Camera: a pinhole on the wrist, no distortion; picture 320 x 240 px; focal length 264.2 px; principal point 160.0 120.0 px. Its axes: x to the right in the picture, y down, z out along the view. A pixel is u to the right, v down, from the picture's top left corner.
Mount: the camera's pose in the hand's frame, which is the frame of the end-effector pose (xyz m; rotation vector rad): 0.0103 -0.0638 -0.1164 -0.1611 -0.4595 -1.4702
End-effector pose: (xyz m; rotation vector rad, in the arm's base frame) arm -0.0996 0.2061 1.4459 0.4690 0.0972 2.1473
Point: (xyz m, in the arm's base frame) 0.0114 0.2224 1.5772
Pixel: 273 153
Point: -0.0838 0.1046 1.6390
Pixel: 142 141
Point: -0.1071 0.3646 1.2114
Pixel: behind the camera
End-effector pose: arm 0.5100 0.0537 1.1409 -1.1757 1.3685 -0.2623
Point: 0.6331 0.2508 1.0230
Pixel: 135 139
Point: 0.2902 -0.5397 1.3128
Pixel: behind the camera
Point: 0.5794 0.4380 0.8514
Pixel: 55 130
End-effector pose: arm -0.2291 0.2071 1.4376 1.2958 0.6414 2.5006
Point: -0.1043 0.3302 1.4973
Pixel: 296 182
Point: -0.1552 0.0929 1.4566
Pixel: 43 74
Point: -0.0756 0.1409 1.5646
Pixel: 118 147
